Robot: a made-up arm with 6 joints.
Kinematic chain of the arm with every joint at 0, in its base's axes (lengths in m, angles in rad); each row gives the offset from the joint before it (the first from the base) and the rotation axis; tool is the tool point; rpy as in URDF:
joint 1: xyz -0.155 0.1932 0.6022 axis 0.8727 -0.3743 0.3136
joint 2: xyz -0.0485 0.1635 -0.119 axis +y
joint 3: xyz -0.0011 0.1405 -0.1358 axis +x
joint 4: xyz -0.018 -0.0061 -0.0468 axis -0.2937 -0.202 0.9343
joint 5: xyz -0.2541 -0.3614 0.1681 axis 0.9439 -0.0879 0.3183
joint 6: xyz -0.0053 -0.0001 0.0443 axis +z
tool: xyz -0.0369 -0.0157 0.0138 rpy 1.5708 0 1.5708
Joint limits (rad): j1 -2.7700..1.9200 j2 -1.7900..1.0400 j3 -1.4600..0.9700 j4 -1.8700..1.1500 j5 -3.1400..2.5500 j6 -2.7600..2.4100
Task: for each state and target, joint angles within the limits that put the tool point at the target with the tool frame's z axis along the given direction. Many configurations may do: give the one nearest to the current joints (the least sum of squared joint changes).
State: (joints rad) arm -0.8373 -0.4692 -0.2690 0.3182 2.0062 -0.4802
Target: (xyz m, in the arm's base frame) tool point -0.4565 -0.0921 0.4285 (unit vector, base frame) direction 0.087 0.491 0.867
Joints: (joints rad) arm -0.9571 -0.8868 0.1291 -0.0694 2.2084 0.5243
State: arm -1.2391 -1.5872 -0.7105 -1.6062 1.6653 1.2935
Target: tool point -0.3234 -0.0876 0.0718 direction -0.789 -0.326 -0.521
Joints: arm -1.1072 -1.7883 -0.5848 -1.0892 2.2807 1.6549
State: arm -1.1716 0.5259 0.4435 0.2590 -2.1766 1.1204
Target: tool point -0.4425 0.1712 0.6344 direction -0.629 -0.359 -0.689
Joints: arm -0.7761 0.7343 0.4141 0.2443 -1.8500 1.5048
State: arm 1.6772 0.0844 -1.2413 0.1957 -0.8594 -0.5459
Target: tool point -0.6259 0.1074 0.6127 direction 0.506 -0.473 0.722
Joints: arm 1.7357 -0.1206 -1.1906 0.2187 -0.8880 -0.2321
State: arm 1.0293 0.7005 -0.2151 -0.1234 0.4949 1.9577
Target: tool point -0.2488 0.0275 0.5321 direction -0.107 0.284 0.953
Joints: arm 0.7372 0.9295 -0.0480 0.1570 0.7156 1.5245
